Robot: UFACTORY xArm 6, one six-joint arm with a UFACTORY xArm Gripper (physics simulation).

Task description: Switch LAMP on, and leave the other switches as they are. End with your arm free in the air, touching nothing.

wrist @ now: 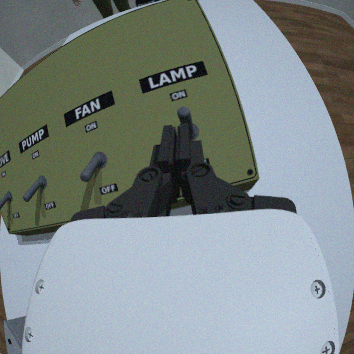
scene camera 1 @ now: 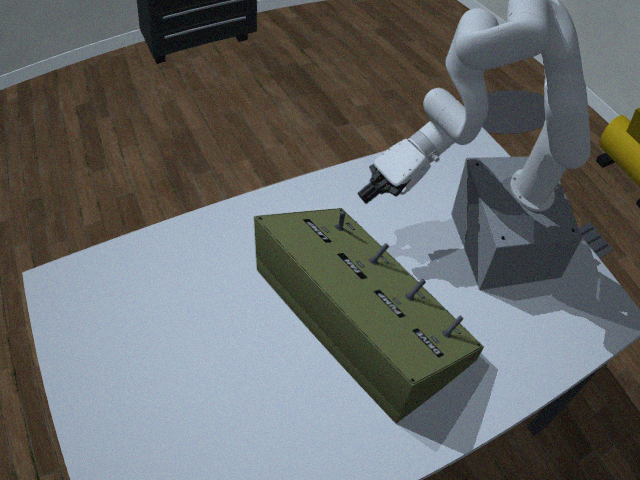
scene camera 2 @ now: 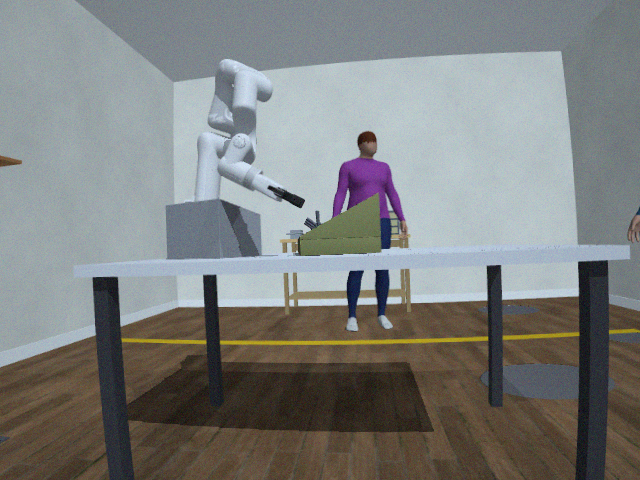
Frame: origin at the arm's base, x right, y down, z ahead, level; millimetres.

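Seen in the pictures: gripper, between the fingertips: (wrist: 178, 142) (scene camera 1: 361, 198) (scene camera 2: 303, 204); arm's base, origin of its link: (scene camera 1: 532, 190) (scene camera 2: 205, 209).
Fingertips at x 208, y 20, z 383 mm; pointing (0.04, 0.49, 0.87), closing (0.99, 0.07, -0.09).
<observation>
Offsets run from my fingertips to a thing's middle.
The olive switch box {dx -179, dy +101, dz +112 mm} (scene camera 1: 330, 289) (scene camera 2: 351, 227) (wrist: 150, 45) stands on the table with a sloped top. The LAMP lever {dx +5, dy +46, dz +46 mm} (scene camera 1: 341, 219) (scene camera 2: 317, 218) (wrist: 184, 116) leans toward its ON mark, unlike the others. The FAN lever {dx -113, dy +52, dz +25 mm} (scene camera 1: 379, 253) (wrist: 93, 167), PUMP lever {dx -233, dy +52, dz +17 mm} (scene camera 1: 416, 289) (wrist: 35, 189) and DRIVE lever {dx -353, dy +52, dz +9 mm} (scene camera 1: 453, 326) (wrist: 5, 199) lean toward OFF. My gripper (scene camera 1: 364, 196) (scene camera 2: 301, 203) (wrist: 178, 142) is shut and empty. It is in the air on the robot's side of the LAMP lever, apart from it in both scene views. In the wrist view the fingers hide the LAMP OFF mark.
The white table (scene camera 1: 155, 335) (scene camera 2: 465, 255) bears the box and my grey base block (scene camera 1: 522, 263) (scene camera 2: 191, 232). A person in purple (scene camera 2: 367, 180) stands behind the table near a wooden bench (scene camera 2: 315, 295). A dark drawer cabinet (scene camera 1: 199, 25) stands on the floor.
</observation>
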